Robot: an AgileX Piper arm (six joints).
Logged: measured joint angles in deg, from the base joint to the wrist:
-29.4 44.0 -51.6 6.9 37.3 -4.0
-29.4 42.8 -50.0 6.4 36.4 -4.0
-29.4 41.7 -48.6 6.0 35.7 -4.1
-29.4 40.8 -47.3 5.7 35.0 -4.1
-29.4 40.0 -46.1 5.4 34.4 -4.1
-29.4 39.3 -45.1 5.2 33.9 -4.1
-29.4 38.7 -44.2 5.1 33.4 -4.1
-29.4 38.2 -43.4 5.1 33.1 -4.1
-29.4 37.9 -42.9 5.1 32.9 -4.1
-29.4 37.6 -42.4 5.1 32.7 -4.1
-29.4 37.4 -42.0 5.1 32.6 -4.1
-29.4 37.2 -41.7 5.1 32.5 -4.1
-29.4 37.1 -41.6 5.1 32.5 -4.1
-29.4 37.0 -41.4 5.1 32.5 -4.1
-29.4 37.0 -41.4 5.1 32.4 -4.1
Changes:
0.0 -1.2 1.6 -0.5 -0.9 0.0
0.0 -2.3 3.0 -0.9 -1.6 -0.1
0.0 -3.2 4.3 -1.2 -2.3 -0.1
0.0 -4.0 5.5 -1.5 -2.9 -0.1
0.0 -4.7 6.5 -1.7 -3.4 -0.1
0.0 -5.3 7.4 -1.8 -3.9 -0.1
0.0 -5.8 8.2 -1.8 -4.2 -0.1
0.0 -6.1 8.7 -1.8 -4.4 -0.1
0.0 -6.4 9.2 -1.8 -4.6 -0.1
0.0 -6.6 9.6 -1.8 -4.7 -0.1
0.0 -6.8 9.9 -1.8 -4.8 -0.1
0.0 -6.9 10.0 -1.8 -4.8 -0.1
0.0 -7.0 10.2 -1.8 -4.8 -0.1
0.0 -7.0 10.2 -1.8 -4.9 -0.1

